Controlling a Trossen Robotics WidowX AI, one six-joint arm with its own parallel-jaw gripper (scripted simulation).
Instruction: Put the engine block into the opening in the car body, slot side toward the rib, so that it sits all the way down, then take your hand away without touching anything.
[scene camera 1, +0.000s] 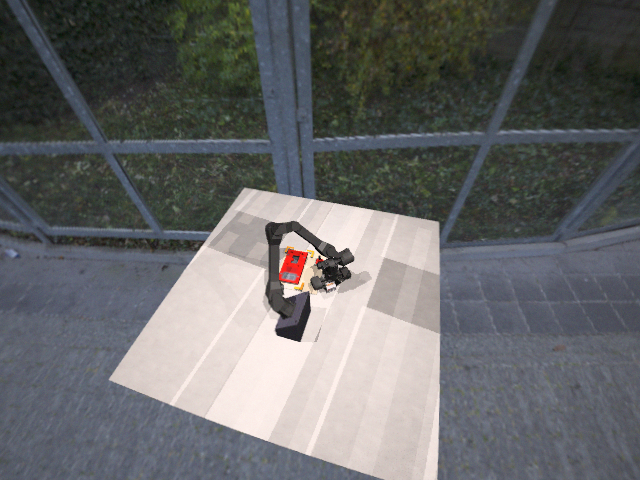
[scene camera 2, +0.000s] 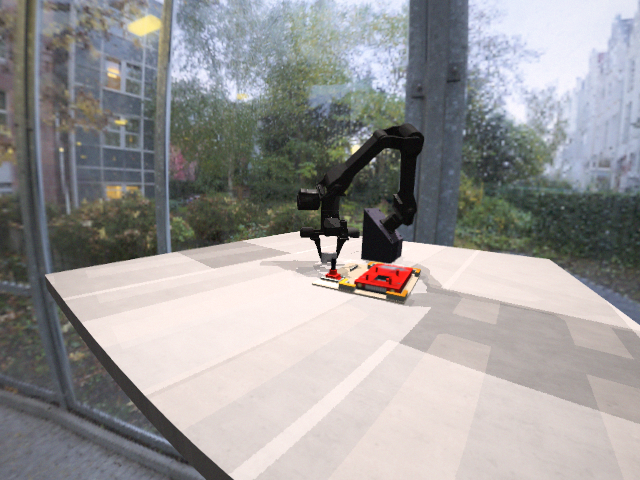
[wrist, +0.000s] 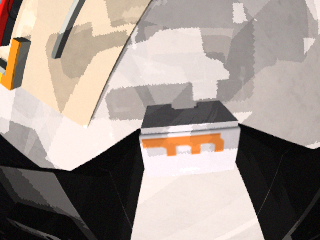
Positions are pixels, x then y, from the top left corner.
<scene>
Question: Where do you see my gripper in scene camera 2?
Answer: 328, 258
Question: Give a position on an engine block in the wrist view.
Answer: At 175, 142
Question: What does my gripper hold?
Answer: An engine block.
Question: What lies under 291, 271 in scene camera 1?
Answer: A red car body.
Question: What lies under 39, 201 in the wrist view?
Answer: My gripper.
</scene>
